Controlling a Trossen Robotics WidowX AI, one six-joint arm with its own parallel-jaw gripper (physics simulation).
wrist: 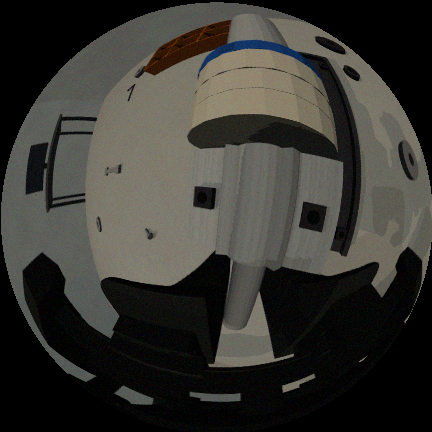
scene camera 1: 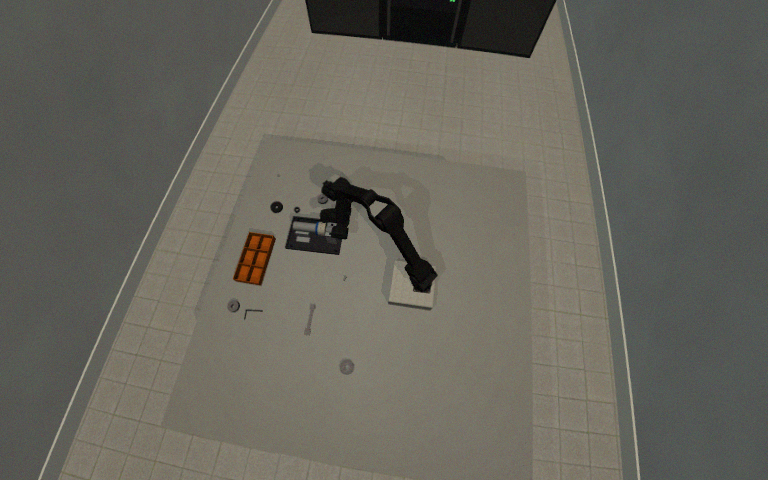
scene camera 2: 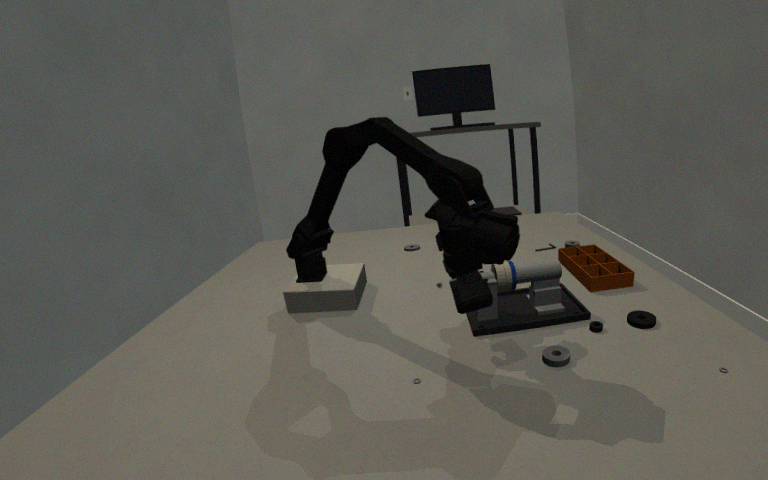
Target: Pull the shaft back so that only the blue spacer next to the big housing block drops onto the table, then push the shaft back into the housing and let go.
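Seen in the pictures: arm's base, origin of the base link: (scene camera 1: pixel 422 284) (scene camera 2: pixel 312 277).
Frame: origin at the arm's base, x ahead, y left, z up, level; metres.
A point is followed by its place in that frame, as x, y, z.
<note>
My gripper (scene camera 1: pixel 338 230) @(0.352, -0.153, -0.011) (scene camera 2: pixel 480 287) (wrist: pixel 240 246) @(0.352, -0.153, -0.011) is shut on the grey shaft (wrist: pixel 241 300) @(0.347, -0.171, 0.031), its fingers on either side of the part that sticks out of the grey support bracket (scene camera 2: pixel 488 302) (wrist: pixel 328 185). The fingers hide the shaft's end in both scene views. The blue spacer (scene camera 1: pixel 316 227) @(0.441, -0.158, 0.050) (scene camera 2: pixel 512 275) @(0.438, -0.192, 0.034) (wrist: pixel 257 44) sits against the big housing block (scene camera 1: pixel 303 225) (scene camera 2: pixel 543 271) (wrist: pixel 251 28). Beige spacers (scene camera 1: pixel 321 228) @(0.421, -0.157, 0.050) (scene camera 2: pixel 500 276) (wrist: pixel 260 80) sit side by side between the blue spacer and the bracket. All stand over the dark base plate (scene camera 1: pixel 322 246) (scene camera 2: pixel 529 328).
An orange compartment tray (scene camera 2: pixel 614 282) @(0.694, -0.129, -0.040) (wrist: pixel 187 52) @(0.637, -0.026, -0.041) stands beyond the housing. A grey disc (scene camera 2: pixel 556 362) @(0.467, -0.367, -0.047), a small black ring (scene camera 2: pixel 596 328) @(0.573, -0.287, -0.048) and a black disc (scene camera 2: pixel 641 324) @(0.658, -0.299, -0.048) lie beside the plate. A wrench (scene camera 1: pixel 309 319) @(0.412, 0.185, -0.051) and hex key (scene camera 1: pixel 254 310) @(0.636, 0.183, -0.052) lie on the table. The arm stands on a white block (scene camera 2: pixel 321 301) @(0.039, -0.084, -0.030).
</note>
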